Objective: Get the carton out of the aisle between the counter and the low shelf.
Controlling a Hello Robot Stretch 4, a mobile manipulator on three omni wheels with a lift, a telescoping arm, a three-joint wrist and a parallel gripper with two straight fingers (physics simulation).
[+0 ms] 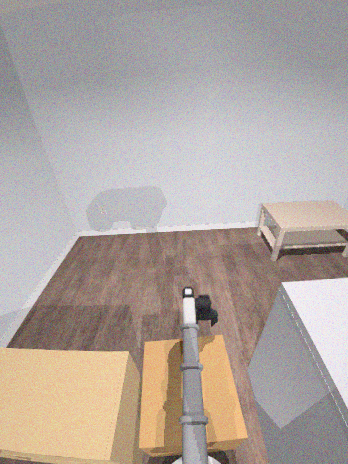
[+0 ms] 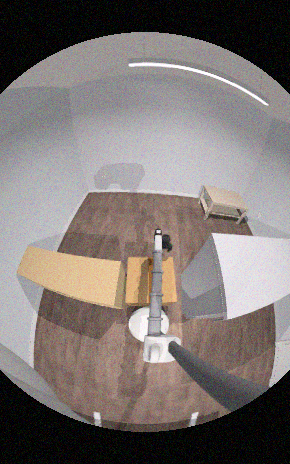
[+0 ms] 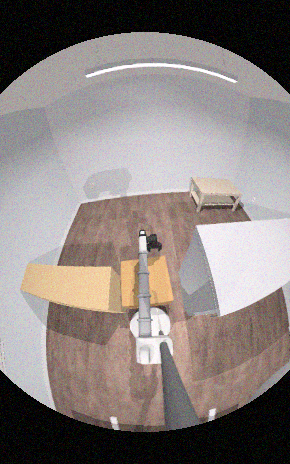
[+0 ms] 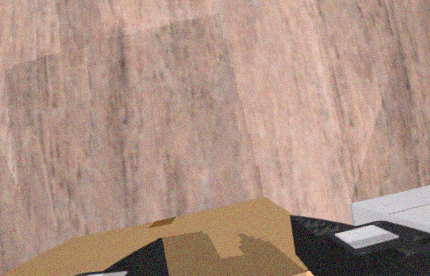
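Pixels of known places: gripper, fingertip midpoint: (image 1: 204, 325) (image 3: 153, 250) (image 4: 229, 246); robot's base at its link origin: (image 2: 147, 323).
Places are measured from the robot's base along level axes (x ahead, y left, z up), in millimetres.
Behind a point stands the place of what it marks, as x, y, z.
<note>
The carton (image 1: 215, 390) @(410, -111, 379) (image 2: 168, 282) @(413, -148, 379) (image 3: 161, 282) @(406, -134, 379) (image 4: 240, 215) @(686, -118, 110) is an orange-brown box on the floor. It stands in the aisle between the low tan shelf (image 1: 60, 400) @(306, 537, 583) (image 2: 75, 272) @(343, 664, 583) (image 3: 70, 285) @(311, 665, 583) on the left and the white-topped grey counter (image 1: 320, 310) @(499, -472, 883) (image 2: 255, 270) @(319, -723, 883) (image 3: 240, 260) @(323, -625, 883) (image 4: 400, 205) @(640, -442, 84) on the right, nearer the shelf. My arm reaches over it and hides a strip of its top. My gripper (image 1: 212, 320) (image 2: 167, 243) (image 3: 156, 246) @(731, -86, 419) (image 4: 229, 246) @(731, -86, 419) is open, near the carton's far end. Part of the carton shows between its fingers; whether they touch it is unclear.
A small wooden table (image 1: 305, 215) @(1922, -1312, 423) (image 2: 225, 196) @(1946, -1349, 423) (image 3: 215, 186) @(1905, -1324, 423) stands at the back right by the wall. My round white base (image 2: 136, 326) @(-35, 118, 187) (image 3: 136, 325) @(0, 131, 187) is close to the carton's near end. Grey walls bound the room at the back and left.
</note>
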